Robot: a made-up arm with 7 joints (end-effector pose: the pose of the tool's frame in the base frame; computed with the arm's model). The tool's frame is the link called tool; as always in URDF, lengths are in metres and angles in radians.
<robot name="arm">
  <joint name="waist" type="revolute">
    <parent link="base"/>
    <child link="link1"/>
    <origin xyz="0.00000 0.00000 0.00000" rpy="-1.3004 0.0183 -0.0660"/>
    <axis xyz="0 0 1"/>
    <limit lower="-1.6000" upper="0.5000" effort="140" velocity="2.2"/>
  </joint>
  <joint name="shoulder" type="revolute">
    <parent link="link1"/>
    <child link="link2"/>
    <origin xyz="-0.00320 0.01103 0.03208" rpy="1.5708 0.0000 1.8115"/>
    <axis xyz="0 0 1"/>
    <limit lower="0.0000" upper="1.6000" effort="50" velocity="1.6"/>
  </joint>
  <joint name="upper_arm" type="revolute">
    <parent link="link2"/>
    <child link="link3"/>
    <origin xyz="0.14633 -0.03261 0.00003" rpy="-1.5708 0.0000 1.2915"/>
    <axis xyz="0 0 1"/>
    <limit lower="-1.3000" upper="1.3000" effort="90" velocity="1"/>
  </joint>
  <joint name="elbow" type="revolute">
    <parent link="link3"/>
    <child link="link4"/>
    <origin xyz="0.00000 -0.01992 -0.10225" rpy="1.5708 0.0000 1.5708"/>
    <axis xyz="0 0 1"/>
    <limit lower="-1.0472" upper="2.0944" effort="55" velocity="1.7"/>
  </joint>
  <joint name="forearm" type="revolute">
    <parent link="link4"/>
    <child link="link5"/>
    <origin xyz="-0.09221 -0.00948 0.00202" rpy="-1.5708 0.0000 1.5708"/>
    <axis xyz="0 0 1"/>
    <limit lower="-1.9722" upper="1.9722" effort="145" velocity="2.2"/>
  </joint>
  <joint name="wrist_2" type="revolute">
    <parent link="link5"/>
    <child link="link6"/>
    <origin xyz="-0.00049 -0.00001 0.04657" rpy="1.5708 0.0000 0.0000"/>
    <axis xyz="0 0 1"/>
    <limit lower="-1.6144" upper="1.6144" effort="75" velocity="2.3"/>
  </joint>
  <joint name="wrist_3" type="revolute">
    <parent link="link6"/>
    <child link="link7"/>
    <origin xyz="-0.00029 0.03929 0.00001" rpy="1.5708 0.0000 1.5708"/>
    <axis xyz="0 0 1"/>
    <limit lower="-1.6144" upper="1.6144" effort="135" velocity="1.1"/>
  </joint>
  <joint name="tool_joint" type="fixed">
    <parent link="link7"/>
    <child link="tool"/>
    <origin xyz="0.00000 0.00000 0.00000"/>
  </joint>
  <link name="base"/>
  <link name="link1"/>
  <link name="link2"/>
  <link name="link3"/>
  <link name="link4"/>
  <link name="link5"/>
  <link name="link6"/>
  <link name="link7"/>
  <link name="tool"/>
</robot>
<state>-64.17 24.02 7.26 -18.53 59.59 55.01 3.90</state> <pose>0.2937 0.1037 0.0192 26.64 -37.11 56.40</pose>
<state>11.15 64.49 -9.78 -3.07 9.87 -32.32 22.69</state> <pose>0.1054 0.2419 -0.1882 59.00 -1.36 -24.85</pose>
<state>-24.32 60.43 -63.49 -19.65 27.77 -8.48 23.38</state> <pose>0.1340 0.1102 -0.2232 63.74 4.66 -58.57</pose>
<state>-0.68 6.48 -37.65 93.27 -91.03 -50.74 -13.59</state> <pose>-0.0778 0.1143 -0.4037 12.05 44.14 50.16</pose>
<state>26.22 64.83 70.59 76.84 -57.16 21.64 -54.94</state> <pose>-0.1211 0.4350 -0.1002 -25.69 17.99 42.12</pose>
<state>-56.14 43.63 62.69 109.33 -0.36 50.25 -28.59</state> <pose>0.2440 0.2268 -0.2569 -106.22 42.04 -50.72</pose>
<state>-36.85 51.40 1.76 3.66 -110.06 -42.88 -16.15</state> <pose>0.2700 0.2367 -0.0660 -79.61 -51.16 36.39</pose>
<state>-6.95 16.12 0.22 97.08 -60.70 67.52 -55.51</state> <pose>-0.0746 0.1249 -0.3870 -167.42 33.24 -65.98</pose>
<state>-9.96 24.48 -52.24 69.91 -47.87 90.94 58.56</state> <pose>-0.0250 0.1645 -0.3746 170.80 -4.46 111.86</pose>
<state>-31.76 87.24 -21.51 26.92 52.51 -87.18 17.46</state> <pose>0.1990 0.3069 -0.0492 85.63 35.25 -73.43</pose>
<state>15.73 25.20 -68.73 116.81 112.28 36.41 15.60</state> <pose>-0.1833 0.2662 -0.2868 -62.91 60.44 95.56</pose>
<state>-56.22 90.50 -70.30 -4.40 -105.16 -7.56 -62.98</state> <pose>0.2347 0.2376 -0.0726 -26.48 0.12 -75.66</pose>
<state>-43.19 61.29 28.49 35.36 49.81 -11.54 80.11</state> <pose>0.2484 0.3460 -0.0159 -77.34 -74.67 -169.53</pose>
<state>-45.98 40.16 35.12 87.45 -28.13 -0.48 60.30</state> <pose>0.2369 0.2914 -0.2591 28.93 27.99 119.73</pose>
